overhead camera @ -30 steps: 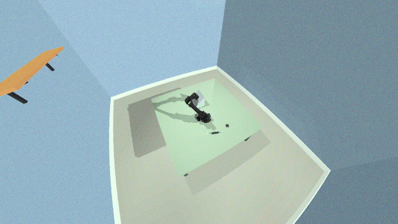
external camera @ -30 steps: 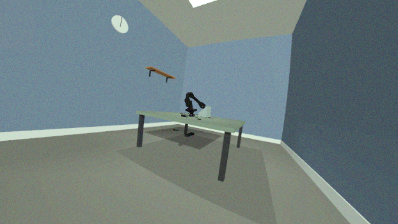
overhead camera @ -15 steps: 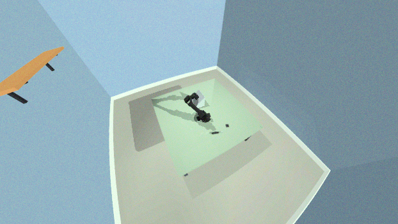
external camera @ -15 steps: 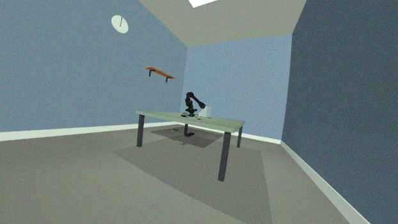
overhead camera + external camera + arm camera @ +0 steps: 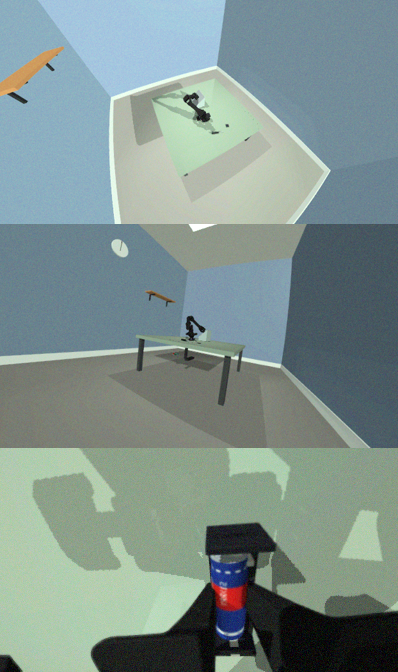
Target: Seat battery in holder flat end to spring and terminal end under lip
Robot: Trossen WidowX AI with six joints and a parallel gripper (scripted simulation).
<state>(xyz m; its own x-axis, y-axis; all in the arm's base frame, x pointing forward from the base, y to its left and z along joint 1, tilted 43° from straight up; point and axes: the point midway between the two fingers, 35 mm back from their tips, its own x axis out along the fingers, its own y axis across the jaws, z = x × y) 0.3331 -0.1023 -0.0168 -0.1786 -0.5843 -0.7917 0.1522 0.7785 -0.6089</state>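
Right now the battery is 1 cm above my gripper tip.
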